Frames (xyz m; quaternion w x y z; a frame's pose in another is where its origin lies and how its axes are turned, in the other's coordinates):
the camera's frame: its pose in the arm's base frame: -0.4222 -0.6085 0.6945 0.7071 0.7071 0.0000 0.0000
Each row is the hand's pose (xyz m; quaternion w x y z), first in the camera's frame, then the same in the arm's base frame.
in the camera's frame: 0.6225 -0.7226 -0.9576 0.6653 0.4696 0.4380 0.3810
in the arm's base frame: 0.2003 0.3491 -0.0281 0.1384 0.8024 0.0403 0.5791
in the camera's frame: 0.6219 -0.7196 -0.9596 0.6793 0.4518 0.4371 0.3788
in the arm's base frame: 0.1997 0.3511 -0.0251 0.1609 0.7998 0.0412 0.5769
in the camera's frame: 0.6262 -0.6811 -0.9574 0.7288 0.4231 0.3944 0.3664
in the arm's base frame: 0.2040 0.3489 0.0134 0.2162 0.8145 0.0198 0.5380
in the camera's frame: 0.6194 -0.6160 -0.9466 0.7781 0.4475 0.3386 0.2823
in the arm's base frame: 0.1972 0.3381 0.0785 0.2338 0.8666 0.0398 0.4390
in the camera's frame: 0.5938 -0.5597 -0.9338 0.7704 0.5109 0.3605 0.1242
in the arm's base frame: 0.1716 0.3253 0.1348 0.1835 0.9061 0.1671 0.3427
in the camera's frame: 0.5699 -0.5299 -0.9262 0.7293 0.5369 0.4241 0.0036
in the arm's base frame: 0.1477 0.3177 0.1646 0.1360 0.8953 0.2973 0.3024
